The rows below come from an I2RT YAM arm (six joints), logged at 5 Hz.
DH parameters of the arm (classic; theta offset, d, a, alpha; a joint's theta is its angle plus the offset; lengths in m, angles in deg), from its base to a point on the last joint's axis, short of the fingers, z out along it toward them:
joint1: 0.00 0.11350 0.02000 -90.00
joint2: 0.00 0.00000 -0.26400 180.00
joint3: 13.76 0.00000 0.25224 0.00
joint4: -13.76 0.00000 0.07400 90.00
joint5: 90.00 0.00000 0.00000 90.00
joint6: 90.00 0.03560 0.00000 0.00
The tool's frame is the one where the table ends.
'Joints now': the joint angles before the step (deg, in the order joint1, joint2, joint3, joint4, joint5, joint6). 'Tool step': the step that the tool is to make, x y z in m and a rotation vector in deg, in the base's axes. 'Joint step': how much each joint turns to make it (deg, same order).
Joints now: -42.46, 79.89, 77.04, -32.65, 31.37, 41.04
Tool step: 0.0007, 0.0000, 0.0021, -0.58, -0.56, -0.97
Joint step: 0.18, 0.11, 0.39, 0.14, 0.97, 0.74
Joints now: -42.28, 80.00, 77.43, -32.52, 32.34, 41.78
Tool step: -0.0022, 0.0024, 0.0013, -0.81, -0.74, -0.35
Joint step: 0.10, -0.90, -0.78, 0.87, 0.43, 0.20
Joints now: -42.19, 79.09, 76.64, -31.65, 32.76, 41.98
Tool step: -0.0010, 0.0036, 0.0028, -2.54, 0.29, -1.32
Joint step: 0.66, -0.98, -0.92, 1.88, 2.79, -0.81
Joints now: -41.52, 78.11, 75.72, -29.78, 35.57, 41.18
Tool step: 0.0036, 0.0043, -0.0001, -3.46, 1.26, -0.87
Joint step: 1.42, -0.60, -1.60, 3.67, 3.73, -2.24
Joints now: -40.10, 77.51, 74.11, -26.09, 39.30, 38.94
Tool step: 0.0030, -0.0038, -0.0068, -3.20, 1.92, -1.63
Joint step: 0.11, 0.39, -2.37, 5.46, 3.27, -3.22
